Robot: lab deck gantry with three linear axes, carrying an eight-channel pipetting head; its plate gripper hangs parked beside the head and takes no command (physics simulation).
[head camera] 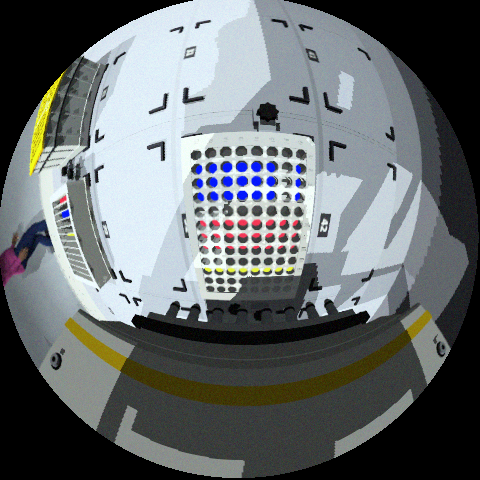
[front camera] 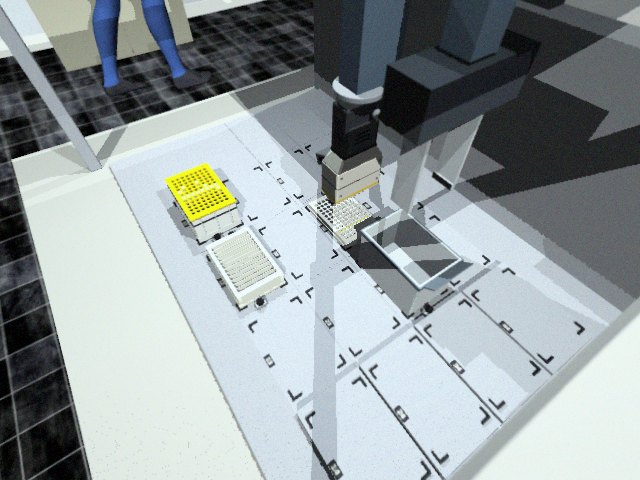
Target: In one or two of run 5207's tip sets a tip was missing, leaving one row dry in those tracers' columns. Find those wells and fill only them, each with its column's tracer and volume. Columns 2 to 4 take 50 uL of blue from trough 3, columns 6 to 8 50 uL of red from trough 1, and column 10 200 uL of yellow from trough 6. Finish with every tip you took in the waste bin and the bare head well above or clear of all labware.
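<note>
The well plate (front camera: 345,238) (head camera: 188,170) shows seven blue wells in each of columns 2 to 4; the seventh from the left looks dry in the head view. Columns 6 to 8 show eight red wells each, column 10 eight yellow. The pipetting head (front camera: 353,180) (head camera: 250,370) is low over the plate; whether it carries tips cannot be told. The parked plate gripper (front camera: 423,188) hangs beside it, paddles apart, empty. The trough rack (front camera: 264,290) (head camera: 90,240) shows red, blue and yellow strips in the head view. The yellow tip rack (front camera: 200,191) (head camera: 45,130) stands behind it. The waste bin (front camera: 390,286) is beside the plate.
A black clamp knob (head camera: 268,112) is at the plate's far end. Other knobs (front camera: 260,301) (front camera: 428,308) stand by the trough rack and bin. A slanted post (front camera: 51,93) rises at the deck's edge. A person's blue legs (front camera: 107,46) show beyond the deck.
</note>
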